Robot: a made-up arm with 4 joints. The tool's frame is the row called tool. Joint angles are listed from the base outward.
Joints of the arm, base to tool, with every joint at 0 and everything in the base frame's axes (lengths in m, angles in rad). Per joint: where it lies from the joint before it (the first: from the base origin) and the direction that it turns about. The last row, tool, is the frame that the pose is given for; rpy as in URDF.
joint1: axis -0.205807 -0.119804 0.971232 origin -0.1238 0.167 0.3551
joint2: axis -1 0 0 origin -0.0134 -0.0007 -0.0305
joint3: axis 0 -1 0 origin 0.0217 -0.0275 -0.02
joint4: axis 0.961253 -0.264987 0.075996 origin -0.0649 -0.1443 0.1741
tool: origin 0.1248 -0.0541 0.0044 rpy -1.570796 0 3.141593
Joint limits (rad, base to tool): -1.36..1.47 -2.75..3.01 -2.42..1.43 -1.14..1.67
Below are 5 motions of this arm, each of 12 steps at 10 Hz.
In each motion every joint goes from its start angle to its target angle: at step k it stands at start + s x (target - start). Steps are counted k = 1, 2, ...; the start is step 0. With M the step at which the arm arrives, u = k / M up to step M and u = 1 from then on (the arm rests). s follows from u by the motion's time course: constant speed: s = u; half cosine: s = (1 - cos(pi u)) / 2; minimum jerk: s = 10 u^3 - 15 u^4 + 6 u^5.
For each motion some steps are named. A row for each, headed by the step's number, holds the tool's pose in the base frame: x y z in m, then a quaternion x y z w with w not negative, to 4 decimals.
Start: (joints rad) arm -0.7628 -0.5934 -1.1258 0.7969
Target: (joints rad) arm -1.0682 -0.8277 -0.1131 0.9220
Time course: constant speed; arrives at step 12
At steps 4, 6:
4: -0.1640 -0.0657 0.1826 -0.2116 -0.9345 -0.1364 0.2515
6: -0.1954 -0.0611 0.1934 -0.2999 -0.9239 -0.1445 0.1889

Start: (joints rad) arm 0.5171 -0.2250 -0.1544 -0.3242
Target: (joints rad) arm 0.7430 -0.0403 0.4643 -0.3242
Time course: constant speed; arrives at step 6
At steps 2, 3, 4, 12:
2: 0.0501 -0.0014 0.4880 -0.1597 0.5791 -0.7701 0.2148
3: 0.0362 -0.0012 0.5005 -0.1256 0.5734 -0.7664 0.2607
4: 0.0221 -0.0018 0.5108 -0.0922 0.5671 -0.7586 0.3073
12: -0.0053 -0.0062 0.5243 -0.0283 0.5529 -0.7300 0.4007

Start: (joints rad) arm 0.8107 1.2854 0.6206 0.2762
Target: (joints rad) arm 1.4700 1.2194 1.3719 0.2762
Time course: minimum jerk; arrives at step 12
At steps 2, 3, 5, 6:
2: -0.2519 0.2155 0.5617 -0.0869 0.1393 -0.7054 0.6895
3: -0.2577 0.2023 0.5608 -0.0924 0.1318 -0.6725 0.7224
5: -0.2664 0.1522 0.5582 -0.1122 0.1040 -0.5431 0.8256
6: -0.2618 0.1204 0.5575 -0.1246 0.0862 -0.4530 0.8786

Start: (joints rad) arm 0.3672 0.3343 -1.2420 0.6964
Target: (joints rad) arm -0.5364 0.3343 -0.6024 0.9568
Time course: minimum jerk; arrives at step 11
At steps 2, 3, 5, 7, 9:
2: 0.1192 0.0247 0.3975 0.2142 -0.6749 0.5974 0.3765
3: 0.1068 0.0102 0.4016 0.1846 -0.7029 0.5750 0.3757
5: 0.0566 -0.0329 0.4147 0.0721 -0.7820 0.4991 0.3664
7: -0.0136 -0.0656 0.4289 -0.0730 -0.8383 0.4168 0.3438
9: -0.0633 -0.0748 0.4379 -0.1718 -0.8543 0.3692 0.3230

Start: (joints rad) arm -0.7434 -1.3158 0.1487 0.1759
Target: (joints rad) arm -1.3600 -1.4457 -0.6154 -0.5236
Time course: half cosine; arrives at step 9
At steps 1, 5, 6, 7, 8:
1: -0.2400 0.0174 0.1204 -0.4340 -0.8994 -0.0175 0.0497
5: -0.2222 0.0416 0.0862 -0.3255 -0.9323 0.0503 0.1497
6: -0.2137 0.0479 0.0769 -0.2914 -0.9395 0.0726 0.1645
7: -0.2057 0.0524 0.0698 -0.2640 -0.9445 0.0926 0.1722
8: -0.2000 0.0550 0.0655 -0.2465 -0.9472 0.1067 0.1751

